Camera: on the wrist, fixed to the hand. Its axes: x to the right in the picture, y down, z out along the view.
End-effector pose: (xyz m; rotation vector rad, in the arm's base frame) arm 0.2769 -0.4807 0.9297 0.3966 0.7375 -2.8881
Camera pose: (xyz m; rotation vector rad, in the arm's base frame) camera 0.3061 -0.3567 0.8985 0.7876 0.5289 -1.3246
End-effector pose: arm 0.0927 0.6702 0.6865 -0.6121 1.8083 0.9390
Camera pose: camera 0.1205 0.5432 0.7036 -0.6365 -2.1502 -2.1186
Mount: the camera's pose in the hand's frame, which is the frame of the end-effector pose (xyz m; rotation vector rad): -0.0270 -0.0883 -0.0931 -0.3280 0.2371 1.4888
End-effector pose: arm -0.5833 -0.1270 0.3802 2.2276 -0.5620 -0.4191
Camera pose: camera -0.5402 -0.0033 0.3755 1.0424 -1.6181 0.4902
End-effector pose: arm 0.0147 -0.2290 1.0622 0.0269 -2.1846 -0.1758
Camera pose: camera 0.1020 -0.3249 1.0815 -1.5878 -1.4278 0.3091
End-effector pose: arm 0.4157 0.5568 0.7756 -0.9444 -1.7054 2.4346
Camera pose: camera 0.4552 0.6617 0.8436 1.6185 0.7312 -1.0958
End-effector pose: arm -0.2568 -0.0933 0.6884 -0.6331 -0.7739 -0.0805
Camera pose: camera -0.2438 -0.2215 0.6643 -1.3473 0.0861 1.0788
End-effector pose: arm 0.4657 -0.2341 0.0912 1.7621 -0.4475 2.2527
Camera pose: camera 0.4220 -0.1169 0.0520 -0.6000 1.6191 -1.7785
